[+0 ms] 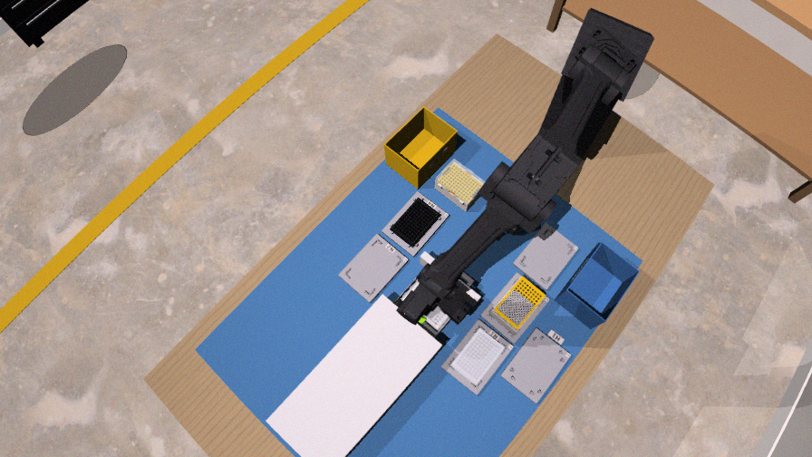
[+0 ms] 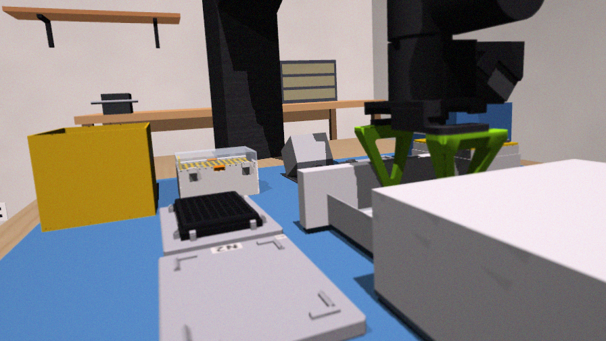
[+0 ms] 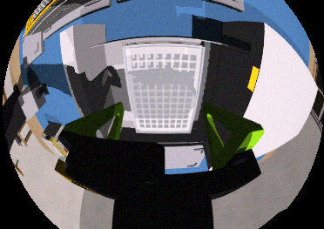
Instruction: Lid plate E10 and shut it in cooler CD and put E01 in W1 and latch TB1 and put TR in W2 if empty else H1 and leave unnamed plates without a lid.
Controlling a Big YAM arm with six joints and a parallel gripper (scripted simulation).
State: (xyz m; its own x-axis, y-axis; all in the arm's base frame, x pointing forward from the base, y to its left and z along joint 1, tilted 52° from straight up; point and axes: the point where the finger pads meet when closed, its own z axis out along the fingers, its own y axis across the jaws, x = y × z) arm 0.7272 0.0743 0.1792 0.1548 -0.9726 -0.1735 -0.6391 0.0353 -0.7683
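Right now my hand is 20 mm above the clear lid. The rest, counted from my hand: white assay plate: 30 mm below; white cooler CD: 150 mm ahead, 40 mm to the left, 20 mm below; cooler drawer: 30 mm ahead, 10 mm to the left, 20 mm below.
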